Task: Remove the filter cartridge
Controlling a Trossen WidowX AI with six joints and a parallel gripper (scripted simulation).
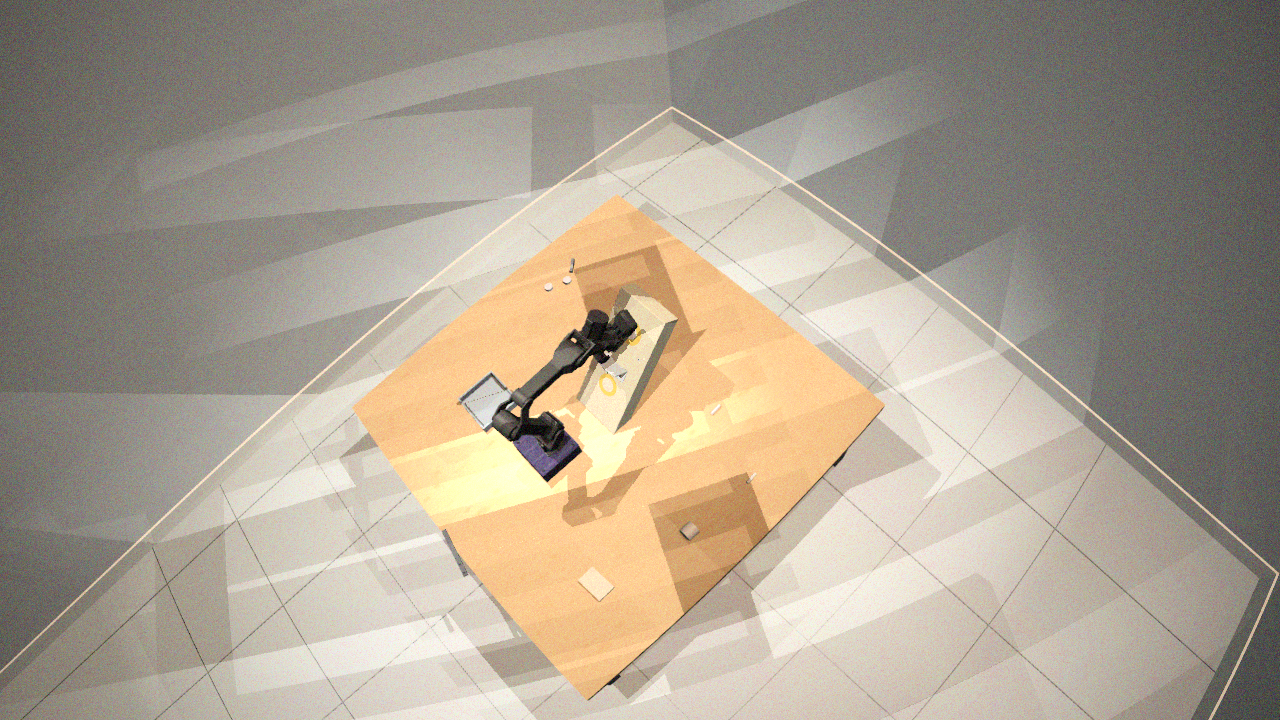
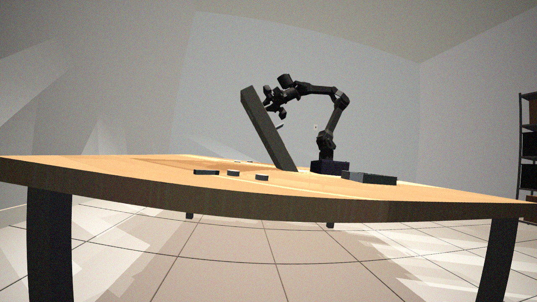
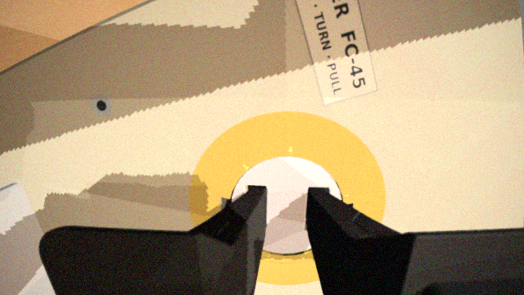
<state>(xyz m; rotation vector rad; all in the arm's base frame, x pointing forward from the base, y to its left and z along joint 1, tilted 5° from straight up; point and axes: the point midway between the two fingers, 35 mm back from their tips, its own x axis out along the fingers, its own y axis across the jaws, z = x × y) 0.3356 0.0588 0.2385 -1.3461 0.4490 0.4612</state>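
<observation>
The grey tray is 450 mm behind my gripper tip, 270 mm below it and 230 mm to the left of it. The rest, counted from my gripper tip: white round cartridge (10 mm below, 10 mm ahead); then white card (510 mm behind, 470 mm to the right, 270 mm below); then short bar (510 mm to the left, 270 mm below, 70 mm ahead).
</observation>
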